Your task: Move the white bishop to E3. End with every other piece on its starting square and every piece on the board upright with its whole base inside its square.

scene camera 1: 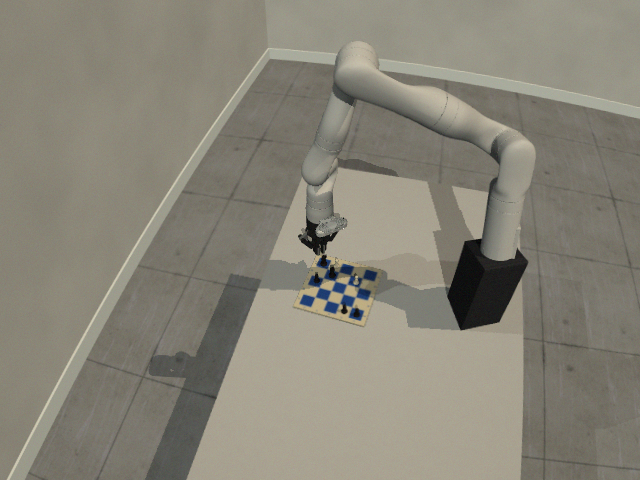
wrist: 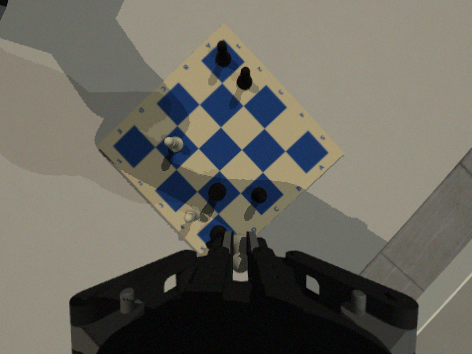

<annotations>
chessboard: scene camera 1; wrist
same spot on chessboard: (scene camera 1: pixel 326 298) = (wrist: pixel 263 135)
</annotations>
